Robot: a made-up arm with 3 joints. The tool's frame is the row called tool.
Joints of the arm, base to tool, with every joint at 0 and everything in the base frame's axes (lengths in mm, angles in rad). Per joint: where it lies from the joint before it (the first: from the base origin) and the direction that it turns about. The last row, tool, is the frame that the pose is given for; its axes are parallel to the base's.
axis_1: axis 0 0 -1 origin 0 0 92.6
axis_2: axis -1 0 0 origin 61.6 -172.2 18.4
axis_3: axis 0 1 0 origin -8.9 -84.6 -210.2
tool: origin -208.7 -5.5 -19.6
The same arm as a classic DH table. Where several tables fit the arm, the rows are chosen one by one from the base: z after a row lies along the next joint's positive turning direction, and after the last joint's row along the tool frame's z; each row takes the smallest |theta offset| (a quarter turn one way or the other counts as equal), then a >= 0, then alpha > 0; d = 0 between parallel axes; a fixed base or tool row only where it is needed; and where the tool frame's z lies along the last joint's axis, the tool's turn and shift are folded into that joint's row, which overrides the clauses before.
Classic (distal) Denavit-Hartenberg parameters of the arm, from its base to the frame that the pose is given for. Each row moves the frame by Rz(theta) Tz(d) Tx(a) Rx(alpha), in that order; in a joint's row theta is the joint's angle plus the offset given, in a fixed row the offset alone. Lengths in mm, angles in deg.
base (fixed): theta0 0, d 0, a 0, alpha 180
axis_1: theta0 90, d -111, a 172.2, alpha -90
axis_2: theta0 -90, d -52.7, a 210.2, alpha 90
axis_3: theta0 90, d -90.1, a 208.7, alpha -90
tool (fixed): theta0 180, d -19.6, a 0, alpha 0

